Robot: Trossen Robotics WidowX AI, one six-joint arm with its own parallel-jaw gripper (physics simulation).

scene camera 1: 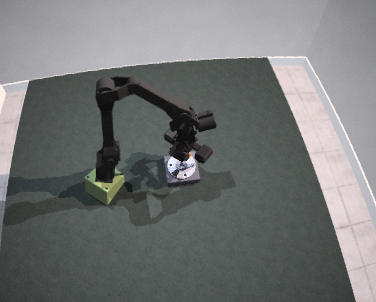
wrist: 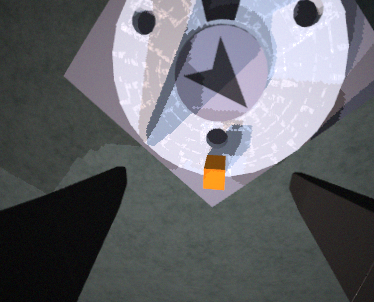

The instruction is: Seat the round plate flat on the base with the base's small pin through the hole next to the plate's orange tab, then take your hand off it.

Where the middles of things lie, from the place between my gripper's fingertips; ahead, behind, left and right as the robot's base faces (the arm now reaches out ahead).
Labels:
Now: the round hub (wrist: 221, 73) 3 cm behind my hand, 4 cm to the right of it and 1 cm below it. The rest, counted from my hand: round white plate (wrist: 306, 66) 3 cm behind, 4 cm to the right.

